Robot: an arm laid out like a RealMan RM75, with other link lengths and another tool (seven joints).
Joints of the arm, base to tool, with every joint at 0 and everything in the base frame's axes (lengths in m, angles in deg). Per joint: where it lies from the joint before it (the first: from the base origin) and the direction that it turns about. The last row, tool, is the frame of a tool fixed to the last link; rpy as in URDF.
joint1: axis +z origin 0 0 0.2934
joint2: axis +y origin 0 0 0
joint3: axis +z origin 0 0 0.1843
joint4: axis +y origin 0 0 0
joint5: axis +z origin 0 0 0.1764
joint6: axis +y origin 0 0 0
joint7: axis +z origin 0 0 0.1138
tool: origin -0.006 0.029 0.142 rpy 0 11.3 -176
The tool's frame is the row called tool.
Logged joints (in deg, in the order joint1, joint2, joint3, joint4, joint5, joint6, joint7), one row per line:
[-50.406 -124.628 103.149 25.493 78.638 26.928 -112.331]
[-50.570 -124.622 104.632 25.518 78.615 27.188 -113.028]
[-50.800 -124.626 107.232 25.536 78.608 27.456 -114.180]
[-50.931 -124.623 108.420 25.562 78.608 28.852 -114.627]
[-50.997 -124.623 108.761 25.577 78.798 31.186 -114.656]
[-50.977 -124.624 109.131 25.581 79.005 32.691 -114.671]
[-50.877 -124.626 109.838 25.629 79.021 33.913 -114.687]
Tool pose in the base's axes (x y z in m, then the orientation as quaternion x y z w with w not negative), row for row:
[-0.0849 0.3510 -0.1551 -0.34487 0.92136 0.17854 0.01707]
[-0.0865 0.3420 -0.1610 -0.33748 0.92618 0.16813 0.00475]
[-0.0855 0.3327 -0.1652 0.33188 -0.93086 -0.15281 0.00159]
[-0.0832 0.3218 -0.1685 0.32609 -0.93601 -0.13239 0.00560]
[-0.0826 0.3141 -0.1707 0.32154 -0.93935 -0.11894 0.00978]
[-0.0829 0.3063 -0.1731 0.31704 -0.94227 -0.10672 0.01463]
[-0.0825 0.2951 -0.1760 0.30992 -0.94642 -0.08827 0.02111]
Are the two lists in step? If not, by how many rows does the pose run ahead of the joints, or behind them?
The pose runs 1 row ahead of the joints: the pose in row i belongs to the joints in row i + 1.
